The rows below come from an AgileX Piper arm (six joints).
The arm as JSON. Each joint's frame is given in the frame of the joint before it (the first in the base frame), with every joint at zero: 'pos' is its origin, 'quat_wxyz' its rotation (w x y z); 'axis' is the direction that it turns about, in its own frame. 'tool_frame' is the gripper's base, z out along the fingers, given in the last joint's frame.
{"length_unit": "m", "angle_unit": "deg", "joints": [
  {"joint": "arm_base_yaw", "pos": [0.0, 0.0, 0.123], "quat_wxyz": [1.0, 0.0, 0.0, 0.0], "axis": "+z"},
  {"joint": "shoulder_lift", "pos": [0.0, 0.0, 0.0], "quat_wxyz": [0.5, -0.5, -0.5, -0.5], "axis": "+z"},
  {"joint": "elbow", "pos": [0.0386, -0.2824, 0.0], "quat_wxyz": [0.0, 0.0, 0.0, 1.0], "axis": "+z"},
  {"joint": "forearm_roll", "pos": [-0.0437, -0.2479, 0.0], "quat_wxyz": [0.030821, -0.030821, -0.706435, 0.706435], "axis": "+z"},
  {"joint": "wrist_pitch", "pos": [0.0, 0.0, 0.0], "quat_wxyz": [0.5, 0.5, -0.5, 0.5], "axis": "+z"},
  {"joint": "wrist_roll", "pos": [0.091, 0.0, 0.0], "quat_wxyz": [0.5, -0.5, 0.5, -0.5], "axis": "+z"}
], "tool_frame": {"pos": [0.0, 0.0, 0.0], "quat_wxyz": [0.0, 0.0, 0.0, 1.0]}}
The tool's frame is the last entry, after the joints.
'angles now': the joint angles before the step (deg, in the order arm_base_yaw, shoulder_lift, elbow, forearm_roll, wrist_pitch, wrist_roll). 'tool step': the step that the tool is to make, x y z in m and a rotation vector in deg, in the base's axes. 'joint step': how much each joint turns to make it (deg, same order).
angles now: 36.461 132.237 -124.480 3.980 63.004 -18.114
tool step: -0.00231 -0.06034 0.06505 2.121 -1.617 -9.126
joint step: -5.594 -10.601 4.612 -0.922 3.246 4.142
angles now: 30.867 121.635 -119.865 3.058 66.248 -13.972
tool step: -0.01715 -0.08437 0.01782 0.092 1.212 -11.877
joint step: -8.554 -13.048 16.863 -0.964 -2.921 3.546
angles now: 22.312 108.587 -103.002 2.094 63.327 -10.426
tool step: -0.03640 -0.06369 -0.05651 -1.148 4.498 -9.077
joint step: -7.025 -9.559 25.818 -0.343 -11.694 1.881
